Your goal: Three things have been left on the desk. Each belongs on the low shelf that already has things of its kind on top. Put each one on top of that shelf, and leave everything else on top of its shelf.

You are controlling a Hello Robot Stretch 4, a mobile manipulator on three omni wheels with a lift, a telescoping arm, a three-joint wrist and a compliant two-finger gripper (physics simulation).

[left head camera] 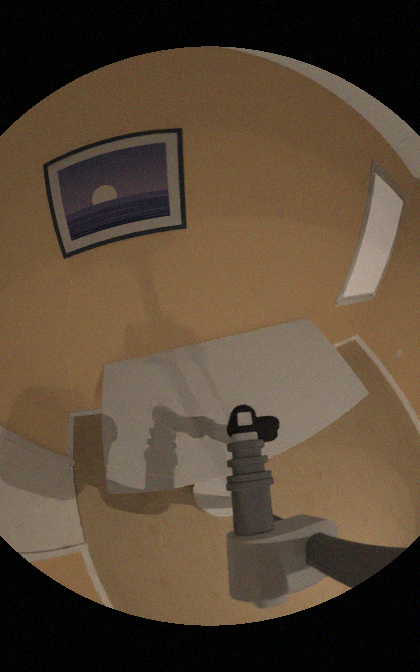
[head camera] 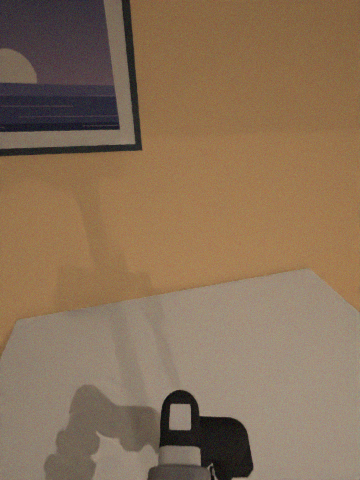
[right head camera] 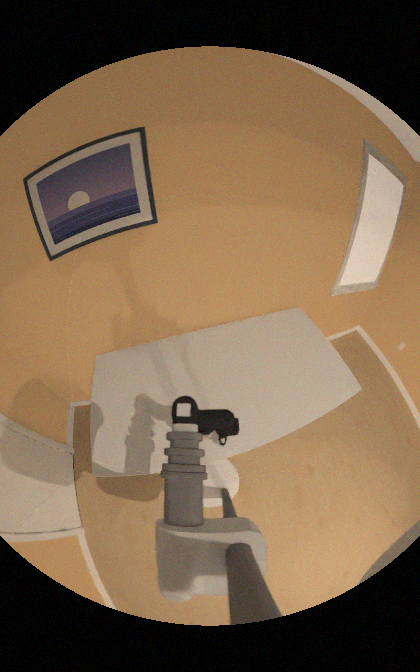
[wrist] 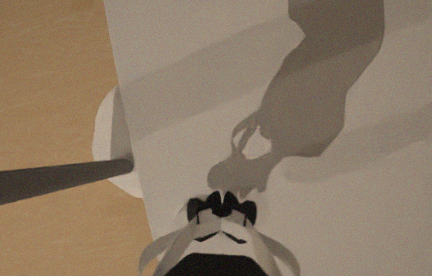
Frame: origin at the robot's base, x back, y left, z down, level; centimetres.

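Seen in the pictures: gripper, fingertip midpoint: (wrist: pixel 221 207).
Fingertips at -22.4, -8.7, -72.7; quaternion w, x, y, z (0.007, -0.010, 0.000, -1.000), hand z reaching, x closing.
Observation:
A point is followed by its place in that frame, as x, y, z.
The pale grey desk (head camera: pixel 280 345) {-61.3, -40.0, -69.2} (left head camera: pixel 280 370) (right head camera: pixel 280 355) (wrist: pixel 350 225) {-35.9, -11.0, -69.2} stands against the orange wall. My gripper (wrist: pixel 221 207) {-22.4, -8.7, -72.7} (right head camera: pixel 223 440) is over the desk near its front edge, pointing down. In the wrist view its black fingertips are together, shut, and no thing shows gripped between them. A faint pale edge shows on the desk just left of the fingertips; whether a white thing lies under the gripper there I cannot tell. The arm's shadow falls across the desk. The low shelves and the things on top of them do not show in these views.
A white rounded base (left head camera: pixel 212 502) (right head camera: pixel 225 482) (wrist: pixel 103 145) {15.4, -3.9, -18.6} with a dark pole (wrist: pixel 60 175) (right head camera: pixel 250 585) is at the desk's front edge. A framed sea picture (head camera: pixel 60 107) {-82.0, 35.1, -149.8} (left head camera: pixel 120 200) (right head camera: pixel 90 200) hangs at the left. A bright window (left head camera: pixel 375 240) (right head camera: pixel 372 220) is at the right.

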